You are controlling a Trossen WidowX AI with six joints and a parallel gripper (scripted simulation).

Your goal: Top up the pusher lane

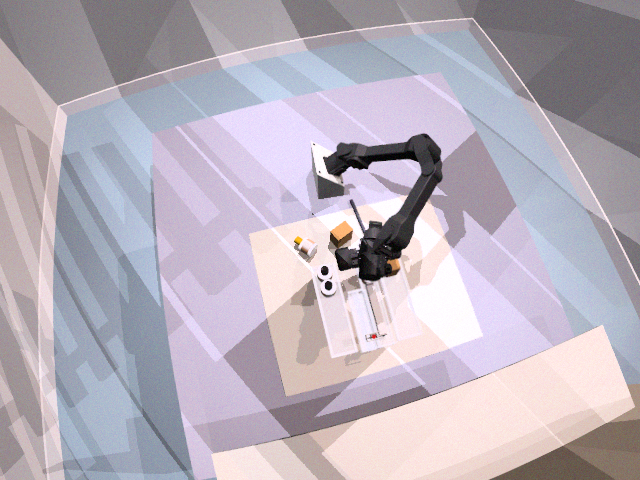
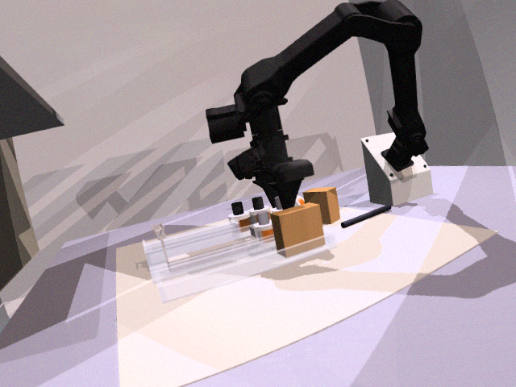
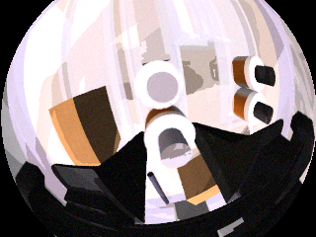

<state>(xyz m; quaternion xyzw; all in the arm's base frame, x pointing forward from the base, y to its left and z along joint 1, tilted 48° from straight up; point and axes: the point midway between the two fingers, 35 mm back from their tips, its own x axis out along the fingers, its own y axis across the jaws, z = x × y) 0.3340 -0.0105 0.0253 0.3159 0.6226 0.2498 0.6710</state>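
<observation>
My gripper tip is 170 mm past the black rod, 40 mm to the right of it and 40 mm above it. Round my gripper tip: pusher plate 150 mm ahead, 40 mm to the right.
</observation>
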